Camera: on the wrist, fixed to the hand. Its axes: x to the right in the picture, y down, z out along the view.
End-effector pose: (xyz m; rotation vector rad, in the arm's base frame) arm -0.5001 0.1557 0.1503 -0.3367 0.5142 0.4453
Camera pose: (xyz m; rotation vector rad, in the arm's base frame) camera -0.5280 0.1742 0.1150 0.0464 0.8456 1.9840
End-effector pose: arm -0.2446 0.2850 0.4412 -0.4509 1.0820 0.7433
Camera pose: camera -0.2905 0.2893 0.4256 0.4401 1.4532 2.1447
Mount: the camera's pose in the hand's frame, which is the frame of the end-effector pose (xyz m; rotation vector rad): 0.0032 0.0362 -0.0323 -0.0737 0.1448 1.5861
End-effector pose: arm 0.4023 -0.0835 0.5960 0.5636 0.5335 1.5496
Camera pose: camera 0.3537 -0.0821 0.5945 -0.8411 -0.0217 -2.9445
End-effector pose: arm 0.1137 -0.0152 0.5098 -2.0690 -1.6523 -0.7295
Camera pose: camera 0.1445 -0.0402 0.5378 -2.4132 0.3517 -0.2863
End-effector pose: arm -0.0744 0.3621 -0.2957 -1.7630 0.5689 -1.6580
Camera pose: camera -0.1018 0.3294 -0.3191 -0.6495 1.5317 -0.5673
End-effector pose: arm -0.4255 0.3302 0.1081 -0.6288 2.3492 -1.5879
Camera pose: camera -0.4498 0.3667 0.0872 1.1402 1.8631 -0.7115
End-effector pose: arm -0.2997 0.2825 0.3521 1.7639 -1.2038 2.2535
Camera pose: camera -0.3439 0.2747 0.3334 -0.1803 1.7183 -1.3401
